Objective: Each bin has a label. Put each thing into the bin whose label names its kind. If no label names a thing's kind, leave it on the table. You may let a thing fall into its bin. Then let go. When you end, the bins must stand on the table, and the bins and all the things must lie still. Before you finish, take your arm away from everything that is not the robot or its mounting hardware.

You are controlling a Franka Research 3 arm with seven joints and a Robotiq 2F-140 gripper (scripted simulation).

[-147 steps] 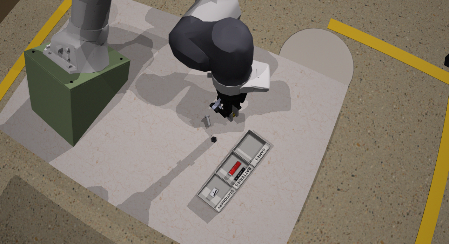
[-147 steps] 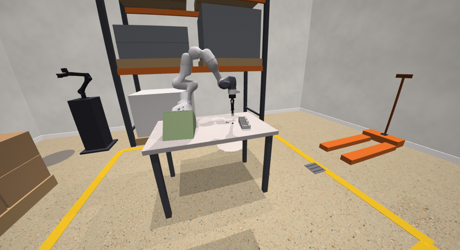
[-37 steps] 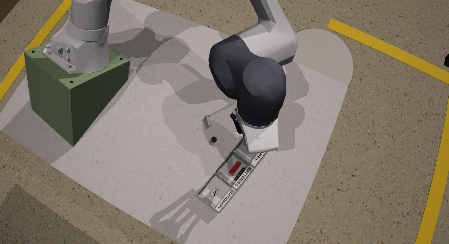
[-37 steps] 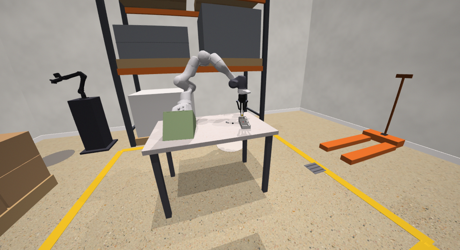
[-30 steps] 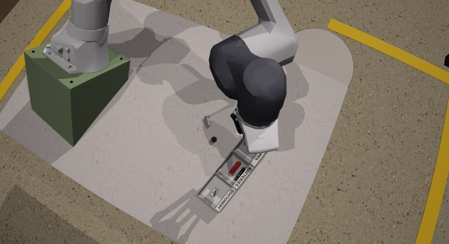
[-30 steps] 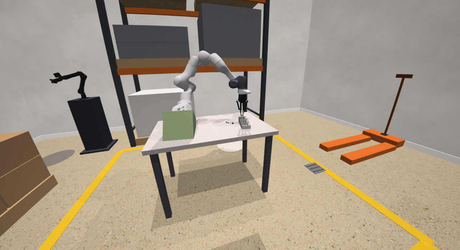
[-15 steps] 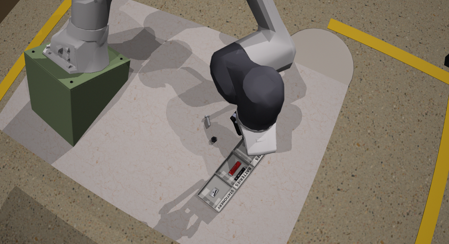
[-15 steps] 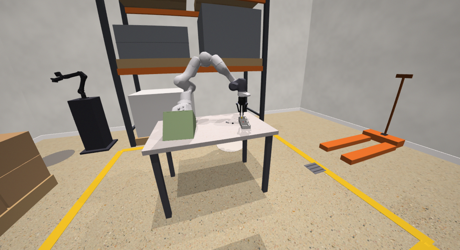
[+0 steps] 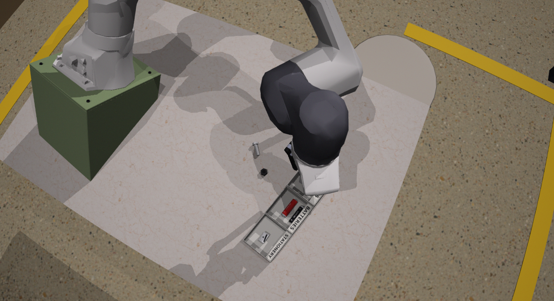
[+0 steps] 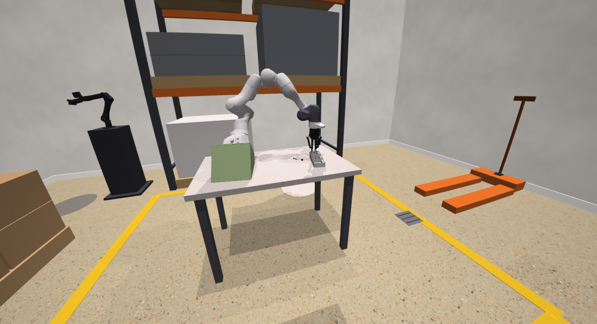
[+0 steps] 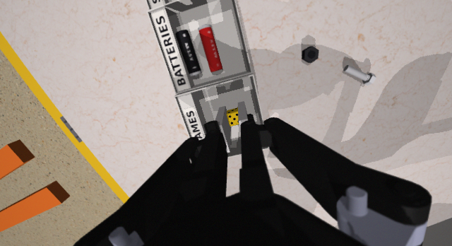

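My hand is 10 mm past the red battery, 80 mm to the left of it and 40 mm above it. The rest, counted from my hand: black nut 110 mm behind, 20 mm to the right, 50 mm below; then black battery 10 mm ahead, 90 mm to the right, 40 mm below; then yellow die 30 mm below.
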